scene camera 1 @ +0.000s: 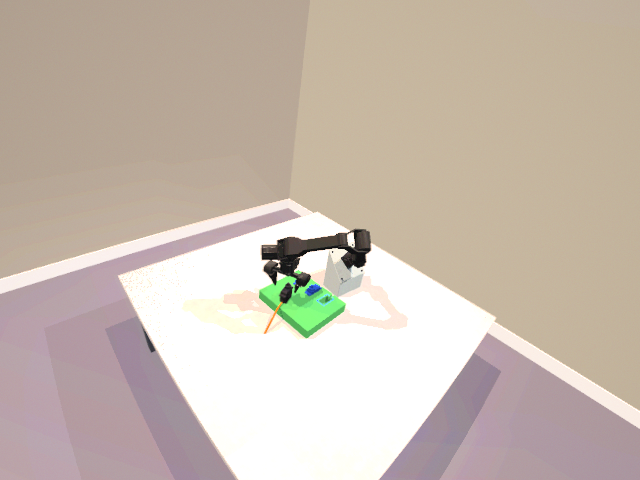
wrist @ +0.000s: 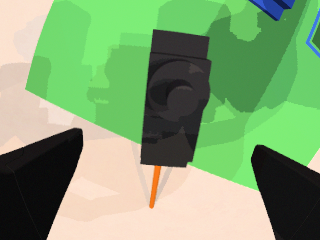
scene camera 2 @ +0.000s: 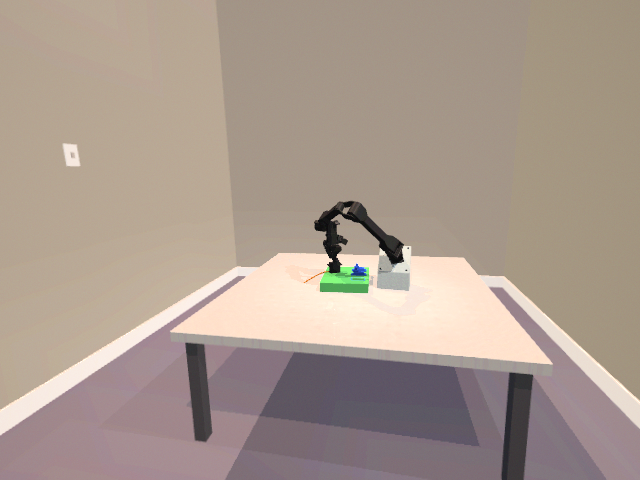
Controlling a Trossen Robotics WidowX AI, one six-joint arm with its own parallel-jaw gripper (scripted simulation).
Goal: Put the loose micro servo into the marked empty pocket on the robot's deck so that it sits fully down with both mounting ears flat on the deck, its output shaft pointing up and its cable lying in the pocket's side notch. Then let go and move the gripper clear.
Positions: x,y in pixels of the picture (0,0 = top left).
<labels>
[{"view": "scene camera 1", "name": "my gripper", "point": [285,289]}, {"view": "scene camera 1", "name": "deck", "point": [303,313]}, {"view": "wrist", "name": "my gripper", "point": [172,146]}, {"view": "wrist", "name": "black micro servo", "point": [178,89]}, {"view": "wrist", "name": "deck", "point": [95,66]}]
</labels>
